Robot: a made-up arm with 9 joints. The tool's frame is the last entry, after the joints. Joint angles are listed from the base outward.
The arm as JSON. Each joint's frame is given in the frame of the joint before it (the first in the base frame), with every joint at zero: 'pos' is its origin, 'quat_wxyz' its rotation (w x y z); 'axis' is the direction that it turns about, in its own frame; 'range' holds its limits. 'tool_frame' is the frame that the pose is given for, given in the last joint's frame.
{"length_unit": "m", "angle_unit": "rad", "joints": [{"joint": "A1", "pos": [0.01, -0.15, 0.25], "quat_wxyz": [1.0, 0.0, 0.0, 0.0], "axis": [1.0, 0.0, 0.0], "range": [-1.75, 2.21]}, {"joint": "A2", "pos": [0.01, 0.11, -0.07], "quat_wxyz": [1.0, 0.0, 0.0, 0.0], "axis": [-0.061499, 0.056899, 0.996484], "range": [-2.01, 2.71]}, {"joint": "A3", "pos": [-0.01, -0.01, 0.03], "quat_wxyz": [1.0, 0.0, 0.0, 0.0], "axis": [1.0, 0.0, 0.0], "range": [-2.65, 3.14]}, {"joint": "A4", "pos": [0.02, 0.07, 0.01], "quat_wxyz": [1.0, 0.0, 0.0, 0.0], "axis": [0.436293, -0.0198, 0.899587], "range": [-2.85, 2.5]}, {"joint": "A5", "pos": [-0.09, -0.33, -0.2], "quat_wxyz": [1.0, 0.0, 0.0, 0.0], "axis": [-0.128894, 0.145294, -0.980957], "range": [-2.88, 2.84]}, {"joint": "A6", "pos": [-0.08, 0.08, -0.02], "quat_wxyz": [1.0, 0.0, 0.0, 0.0], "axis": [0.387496, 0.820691, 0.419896], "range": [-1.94, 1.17]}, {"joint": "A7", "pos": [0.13, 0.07, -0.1], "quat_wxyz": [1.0, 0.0, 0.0, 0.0], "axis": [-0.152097, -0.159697, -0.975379], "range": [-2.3, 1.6]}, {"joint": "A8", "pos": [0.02, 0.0, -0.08], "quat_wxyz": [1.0, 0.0, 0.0, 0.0], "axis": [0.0, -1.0, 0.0], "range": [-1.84, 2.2]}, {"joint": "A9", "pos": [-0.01, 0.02, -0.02], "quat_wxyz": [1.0, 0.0, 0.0, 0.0], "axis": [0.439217, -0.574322, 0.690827], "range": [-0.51, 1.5]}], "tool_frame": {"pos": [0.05, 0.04, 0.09], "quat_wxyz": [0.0, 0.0, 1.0, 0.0]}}
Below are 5 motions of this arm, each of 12 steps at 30 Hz.
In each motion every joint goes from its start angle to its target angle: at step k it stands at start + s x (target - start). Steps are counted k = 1, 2, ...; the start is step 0. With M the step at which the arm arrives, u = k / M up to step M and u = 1 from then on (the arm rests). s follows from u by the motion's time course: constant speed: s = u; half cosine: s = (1 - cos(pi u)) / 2; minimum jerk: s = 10 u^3 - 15 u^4 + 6 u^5.
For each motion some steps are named. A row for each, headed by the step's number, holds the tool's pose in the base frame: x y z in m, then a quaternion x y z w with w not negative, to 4 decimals.
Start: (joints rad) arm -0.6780 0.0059 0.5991 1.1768 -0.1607 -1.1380 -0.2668 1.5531 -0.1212
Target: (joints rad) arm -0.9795 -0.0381 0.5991 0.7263 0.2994 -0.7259 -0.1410 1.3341 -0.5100
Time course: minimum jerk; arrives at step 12
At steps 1, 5, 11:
1: 0.1601 -0.0374 -0.1379 -0.0427 0.3179 0.4090 0.8543
5: 0.1665 -0.1039 -0.1429 -0.0692 0.4916 0.2846 0.8201
11: 0.1925 -0.2384 -0.1236 0.0305 0.7080 -0.0140 0.7054

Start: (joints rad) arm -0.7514 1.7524 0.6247 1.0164 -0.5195 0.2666 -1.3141 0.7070 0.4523
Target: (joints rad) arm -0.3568 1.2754 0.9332 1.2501 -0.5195 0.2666 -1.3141 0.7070 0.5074
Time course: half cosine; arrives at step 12
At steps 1, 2, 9, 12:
1: -0.1455 -0.3867 -0.0649 0.1438 0.4398 -0.8151 0.3484
2: -0.1545 -0.3745 -0.0709 0.1515 0.4486 -0.8149 0.3344
9: -0.2598 -0.1207 -0.1148 0.2502 0.6070 -0.7484 0.0937
12: -0.2695 -0.0649 -0.1074 0.2635 0.6380 -0.7220 0.0467

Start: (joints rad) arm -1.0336 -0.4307 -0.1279 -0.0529 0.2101 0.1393 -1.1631 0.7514 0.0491
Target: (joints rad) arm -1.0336 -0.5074 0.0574 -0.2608 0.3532 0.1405 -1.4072 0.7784 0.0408
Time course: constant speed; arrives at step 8
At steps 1, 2, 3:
1: -0.0963 -0.4220 0.0526 -0.2866 0.9088 -0.2712 0.1355
2: -0.0976 -0.4200 0.0480 -0.2792 0.9109 -0.2652 0.1484
3: -0.0990 -0.4178 0.0435 -0.2717 0.9127 -0.2590 0.1614

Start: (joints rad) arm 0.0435 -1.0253 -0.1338 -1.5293 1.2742 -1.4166 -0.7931 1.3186 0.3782
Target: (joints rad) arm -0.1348 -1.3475 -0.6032 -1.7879 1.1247 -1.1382 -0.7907 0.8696 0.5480
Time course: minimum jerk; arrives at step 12
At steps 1, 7, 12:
1: -0.2238 0.3302 0.1989 -0.2073 -0.2547 0.6935 0.6412
7: -0.1134 0.3687 0.1248 -0.3605 -0.0214 0.6560 0.6627
12: -0.0547 0.3680 0.0774 -0.4209 0.0974 0.6335 0.6419

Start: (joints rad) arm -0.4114 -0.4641 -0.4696 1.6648 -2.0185 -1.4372 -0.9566 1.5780 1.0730
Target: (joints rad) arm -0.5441 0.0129 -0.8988 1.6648 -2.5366 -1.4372 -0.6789 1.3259 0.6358
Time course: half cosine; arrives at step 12
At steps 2, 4, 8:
2: 0.1081 -0.2719 -0.0550 0.1296 -0.5134 0.6478 0.5478
4: 0.1064 -0.3098 -0.0389 0.1419 -0.4206 0.7239 0.5281
8: 0.1453 -0.3973 0.0335 0.1705 -0.1518 0.8854 0.4050

